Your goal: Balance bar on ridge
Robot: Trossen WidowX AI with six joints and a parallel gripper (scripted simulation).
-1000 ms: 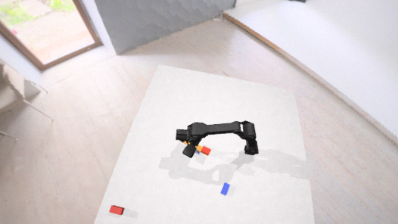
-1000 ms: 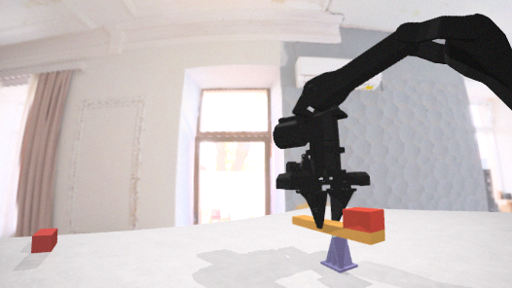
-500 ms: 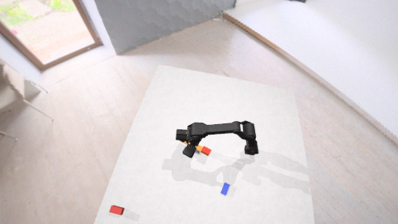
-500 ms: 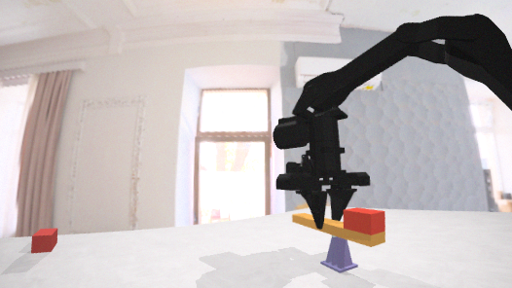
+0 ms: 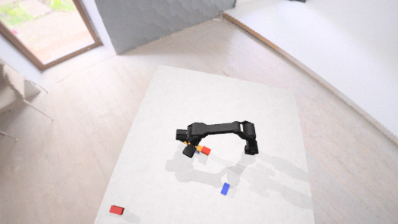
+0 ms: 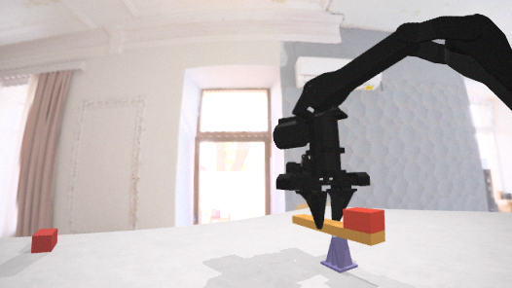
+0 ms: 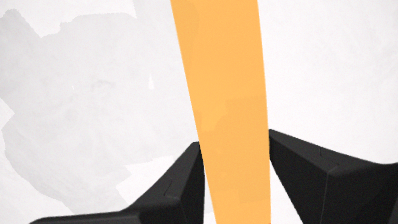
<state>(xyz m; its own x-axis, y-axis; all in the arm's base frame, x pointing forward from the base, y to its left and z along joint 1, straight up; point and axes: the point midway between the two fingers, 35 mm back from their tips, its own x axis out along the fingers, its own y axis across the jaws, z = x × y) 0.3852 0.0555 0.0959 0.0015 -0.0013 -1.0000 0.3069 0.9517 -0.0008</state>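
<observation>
Now: gripper tip 3 cm past the ridge, 1 cm to the right of it and 1 cm above it. From my gripper tip the other things lie so: blue block: 24 cm behind, 22 cm to the left, 5 cm below; red block: 44 cm to the left, 35 cm ahead, 4 cm below.
</observation>
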